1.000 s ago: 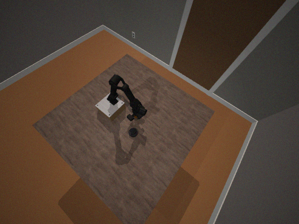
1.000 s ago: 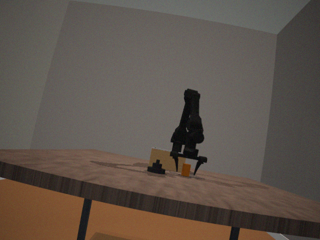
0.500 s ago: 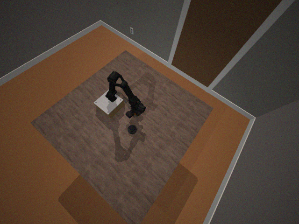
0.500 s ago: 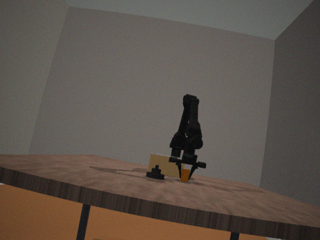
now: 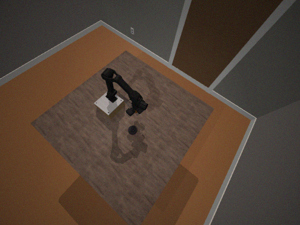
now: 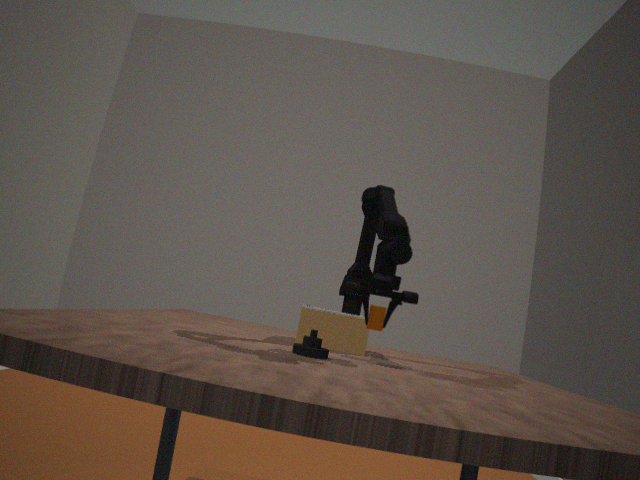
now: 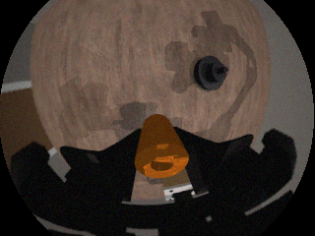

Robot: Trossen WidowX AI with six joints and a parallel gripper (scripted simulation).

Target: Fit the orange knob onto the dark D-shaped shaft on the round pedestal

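The pedestal is 15 cm to the right of my gripper tip, 9 cm ahead of it and 6 cm below it. The rest, counted from my gripper tip: orange knob (2 cm above).
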